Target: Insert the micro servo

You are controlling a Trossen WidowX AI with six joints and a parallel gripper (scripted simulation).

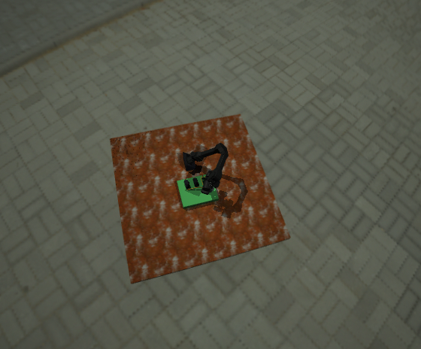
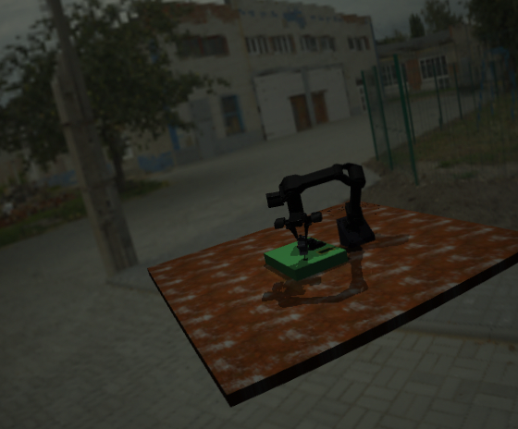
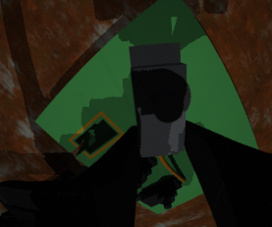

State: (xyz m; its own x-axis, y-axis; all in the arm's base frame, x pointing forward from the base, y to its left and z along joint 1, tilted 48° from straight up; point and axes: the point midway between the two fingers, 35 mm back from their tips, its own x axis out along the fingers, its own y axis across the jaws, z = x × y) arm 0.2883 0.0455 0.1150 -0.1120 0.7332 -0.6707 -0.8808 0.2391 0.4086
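The green deck is 100 mm below my gripper tip, 70 mm to the right of it and 20 mm ahead of it.
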